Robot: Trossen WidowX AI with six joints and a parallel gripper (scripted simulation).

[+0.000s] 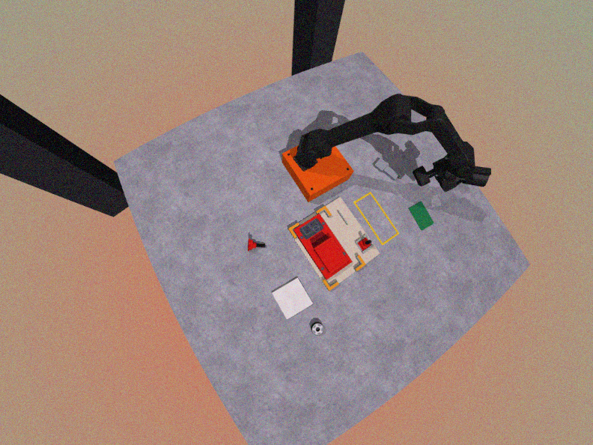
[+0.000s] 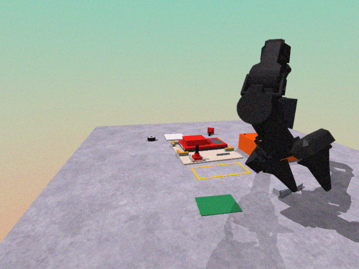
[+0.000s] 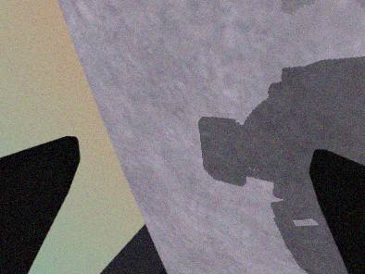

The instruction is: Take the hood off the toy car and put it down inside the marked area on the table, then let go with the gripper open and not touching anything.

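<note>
Right now the hood is 53 cm to the right of my gripper tip, 5 cm below it and 3 cm ahead of it. Also, from my gripper tip: green square 13 cm to the right, 13 cm ahead, 9 cm below; white square 71 cm to the right, 9 cm below, 7 cm ahead.
</note>
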